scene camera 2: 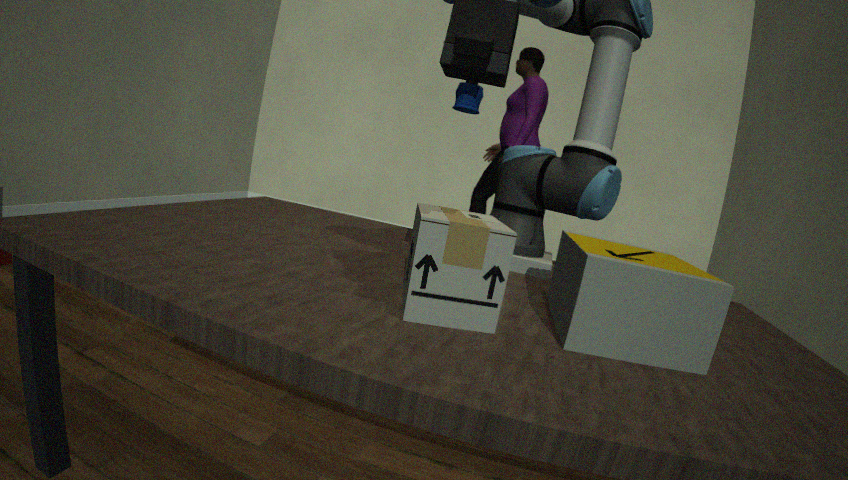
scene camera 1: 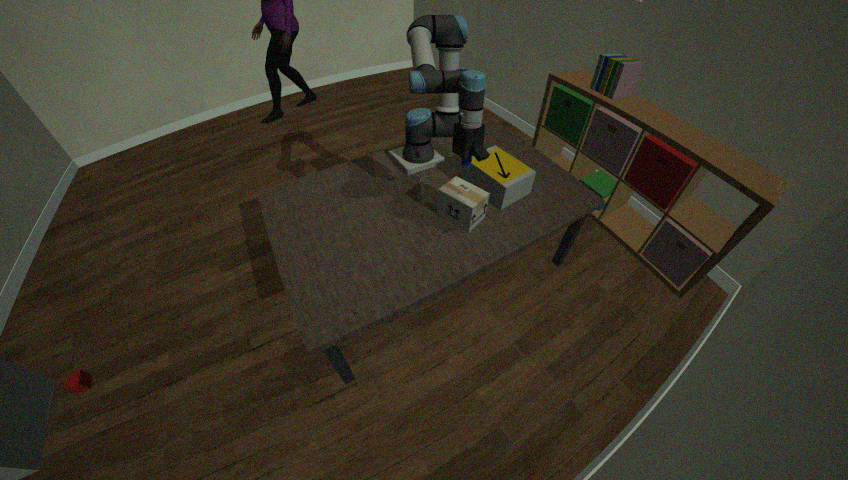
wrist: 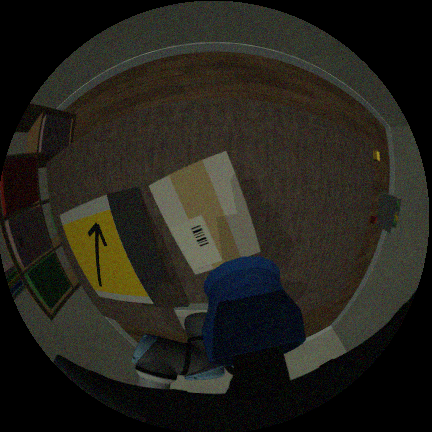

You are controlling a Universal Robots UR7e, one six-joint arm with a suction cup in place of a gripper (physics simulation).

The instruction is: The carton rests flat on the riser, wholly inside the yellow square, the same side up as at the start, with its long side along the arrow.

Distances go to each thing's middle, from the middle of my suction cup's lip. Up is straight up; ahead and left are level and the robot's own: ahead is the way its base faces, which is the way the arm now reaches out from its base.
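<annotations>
Carton [scene camera 2: 458, 263]: 21 cm below my suction cup, 2 cm left of it, 1 cm behind. Riser [scene camera 2: 610, 299]: 28 cm left of my suction cup, 22 cm below, 6 cm behind. By their middles, carton nearest to my suction cup of the things named here.
</annotations>
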